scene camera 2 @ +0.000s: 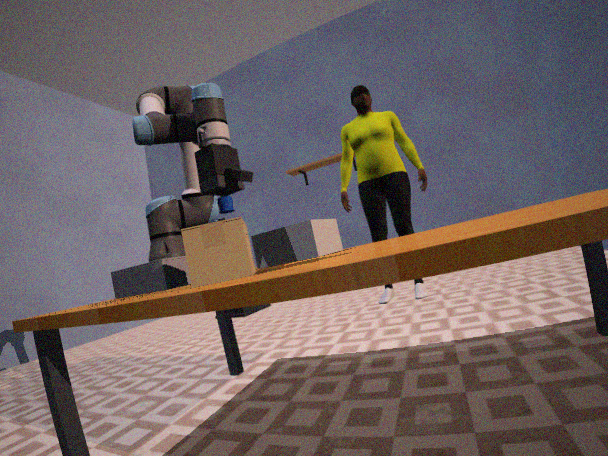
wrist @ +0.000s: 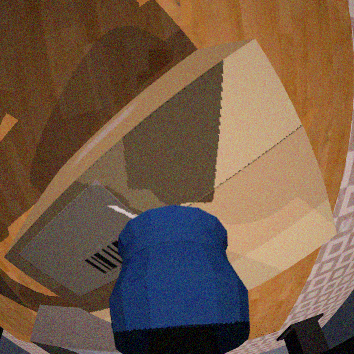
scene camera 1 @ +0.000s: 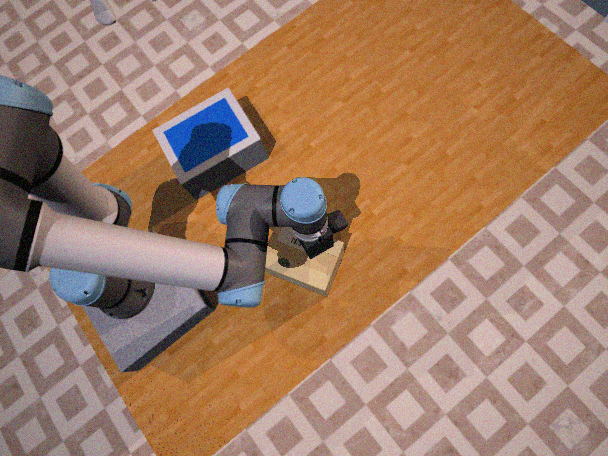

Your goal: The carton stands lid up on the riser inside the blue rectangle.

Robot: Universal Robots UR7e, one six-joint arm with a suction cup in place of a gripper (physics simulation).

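Seen in the pictures: hand at its tool point: point(scene camera 2: 226, 211) point(wrist: 172, 250); arm's base at its link origin: point(scene camera 2: 170, 261) point(scene camera 1: 126, 289).
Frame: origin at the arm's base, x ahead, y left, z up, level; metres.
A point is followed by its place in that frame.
The carton point(scene camera 1: 320, 272) @(y -0.226, x 0.458, z 0.032 m) point(scene camera 2: 220, 255) @(y -0.226, x 0.501, z -0.039 m) point(wrist: 255, 100) @(y -0.192, x 0.523, z 0.032 m) stands on the table, apart from the riser. Its upward face shows a seam and a grey label with a barcode, partly in shadow. The riser point(scene camera 1: 250, 157) @(y 0.176, x 0.457, z -0.033 m) point(scene camera 2: 326, 235) @(y 0.265, x 0.504, z -0.030 m) is a grey block with a blue rectangle point(scene camera 1: 220, 112) @(y 0.314, x 0.446, z 0.028 m) on its top; the arm's shadow falls on the blue. My suction cup point(scene camera 2: 226, 205) point(wrist: 175, 225) is blue and points down close above the carton, with a small gap in scene camera 2. It holds nothing. The wrist hides the cup in scene camera 1.
The arm's grey pedestal point(scene camera 1: 160, 325) @(y -0.131, x 0.044, z -0.001 m) point(scene camera 2: 145, 280) @(y -0.158, x 0.078, z -0.053 m) stands on the wooden table point(scene camera 1: 425, 125) @(y 0.019, x 0.956, z -0.092 m) point(scene camera 2: 450, 240) @(y -0.290, x 0.937, z -0.092 m), beside the carton. The arm's forearm point(scene camera 1: 135, 250) @(y -0.146, x 0.229, z 0.474 m) reaches across from the pedestal side. A person in a yellow top point(scene camera 2: 375, 145) stands beyond the table.
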